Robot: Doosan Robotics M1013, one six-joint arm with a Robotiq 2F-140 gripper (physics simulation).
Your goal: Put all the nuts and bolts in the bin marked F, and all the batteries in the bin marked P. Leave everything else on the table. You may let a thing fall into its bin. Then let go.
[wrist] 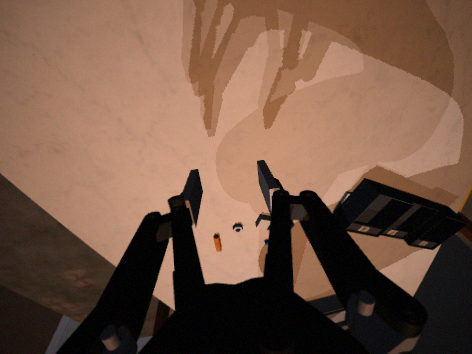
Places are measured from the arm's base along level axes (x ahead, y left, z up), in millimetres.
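Pixels of known places: gripper, between the fingertips: (229, 176).
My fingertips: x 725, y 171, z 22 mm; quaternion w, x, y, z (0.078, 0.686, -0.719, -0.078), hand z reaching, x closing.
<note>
Behind a point stands the place of what it marks.
My gripper (229, 176) @(x 725, y 171, z 22 mm) is open, with no object between its fingers, above the table. An orange battery (217, 242) @(x 538, y 223, z -37 mm) with a dark end lies on the table, nearer the gripper's base in the view. A small dark ring-like piece (237, 227) @(x 567, y 180, z -39 mm), which looks like a nut, lies just to its right. A blue item (266, 243) @(x 507, y 133, z -38 mm), perhaps a battery, is mostly hidden by the right finger. The black bins (381, 210) @(x 548, y -83, z -34 mm) stand together at the right with small pale labels; their letters are too small to read.
A black object (262, 218) @(x 581, y 135, z -37 mm) lies beside the nut-like piece, partly behind the right finger. Another dark container edge (327, 304) @(x 175, y -24, z -25 mm) shows at the bottom, partly behind the gripper. The pale table (100, 125) @(x 784, y 316, z -47 mm) ends along a diagonal edge at the lower left. The arm's shadow falls across the top.
</note>
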